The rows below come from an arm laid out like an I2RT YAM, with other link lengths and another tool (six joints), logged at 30 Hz.
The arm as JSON. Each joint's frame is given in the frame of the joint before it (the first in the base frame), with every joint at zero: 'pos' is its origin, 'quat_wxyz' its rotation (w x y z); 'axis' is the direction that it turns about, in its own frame. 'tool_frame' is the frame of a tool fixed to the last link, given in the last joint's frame.
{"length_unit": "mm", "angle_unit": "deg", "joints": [
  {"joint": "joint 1", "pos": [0.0, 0.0, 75.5], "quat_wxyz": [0.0, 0.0, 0.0, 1.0], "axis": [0.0, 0.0, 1.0]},
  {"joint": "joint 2", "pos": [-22.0, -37.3, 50.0], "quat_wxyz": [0.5, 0.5, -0.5, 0.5], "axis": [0.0, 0.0, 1.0]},
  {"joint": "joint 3", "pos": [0.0, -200.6, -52.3], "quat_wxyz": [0.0, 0.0, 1.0, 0.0], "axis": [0.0, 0.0, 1.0]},
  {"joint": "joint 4", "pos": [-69.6, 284.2, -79.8], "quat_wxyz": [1.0, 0.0, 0.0, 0.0], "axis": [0.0, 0.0, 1.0]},
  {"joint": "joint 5", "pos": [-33.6, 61.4, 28.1], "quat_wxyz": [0.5, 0.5, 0.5, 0.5], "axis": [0.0, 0.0, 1.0]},
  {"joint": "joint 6", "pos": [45.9, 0.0, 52.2], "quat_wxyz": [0.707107, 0.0, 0.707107, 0.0], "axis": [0.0, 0.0, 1.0]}
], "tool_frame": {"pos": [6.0, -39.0, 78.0], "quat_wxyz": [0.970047, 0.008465, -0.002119, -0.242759]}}
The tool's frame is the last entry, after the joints.
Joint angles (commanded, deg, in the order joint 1, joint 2, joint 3, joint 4, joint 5, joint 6), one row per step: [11.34, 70.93, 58.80, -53.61, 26.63, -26.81]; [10.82, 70.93, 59.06, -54.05, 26.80, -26.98]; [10.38, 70.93, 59.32, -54.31, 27.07, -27.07]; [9.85, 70.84, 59.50, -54.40, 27.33, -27.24]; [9.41, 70.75, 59.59, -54.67, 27.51, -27.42]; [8.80, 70.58, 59.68, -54.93, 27.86, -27.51]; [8.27, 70.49, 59.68, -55.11, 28.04, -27.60]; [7.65, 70.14, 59.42, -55.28, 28.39, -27.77]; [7.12, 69.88, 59.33, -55.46, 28.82, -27.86]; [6.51, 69.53, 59.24, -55.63, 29.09, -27.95]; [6.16, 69.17, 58.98, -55.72, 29.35, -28.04]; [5.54, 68.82, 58.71, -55.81, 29.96, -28.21]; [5.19, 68.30, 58.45, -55.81, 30.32, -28.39]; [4.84, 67.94, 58.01, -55.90, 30.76, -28.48]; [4.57, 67.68, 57.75, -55.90, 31.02, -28.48]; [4.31, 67.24, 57.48, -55.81, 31.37, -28.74]
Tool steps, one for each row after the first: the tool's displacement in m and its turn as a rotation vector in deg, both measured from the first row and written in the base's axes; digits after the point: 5 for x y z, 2 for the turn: [-0.00002, -0.00318, 0.00120, -0.26, 0.21, -0.45]; [0.00048, -0.00604, 0.00261, -0.54, 0.20, -0.93]; [0.00127, -0.00932, 0.00411, -0.82, 0.05, -1.43]; [0.00106, -0.01211, 0.00488, -1.07, 0.18, -1.80]; [0.00108, -0.01611, 0.00613, -1.43, 0.16, -2.48]; [0.00096, -0.01931, 0.00646, -1.64, 0.27, -3.01]; [0.00004, -0.02348, 0.00656, -2.04, 0.37, -3.63]; [-0.00046, -0.02725, 0.00727, -2.47, 0.37, -4.27]; [-0.00096, -0.03106, 0.00835, -2.74, 0.29, -4.92]; [-0.00193, -0.03355, 0.00853, -3.01, 0.29, -5.30]; [-0.00281, -0.03818, 0.00874, -3.63, 0.31, -6.04]; [-0.00367, -0.04086, 0.00976, -3.99, 0.10, -6.40]; [-0.00523, -0.04374, 0.00894, -4.45, 0.27, -6.85]; [-0.00594, -0.04572, 0.00873, -4.69, 0.25, -7.23]; [-0.00666, -0.04789, 0.00936, -5.08, 0.08, -7.44]
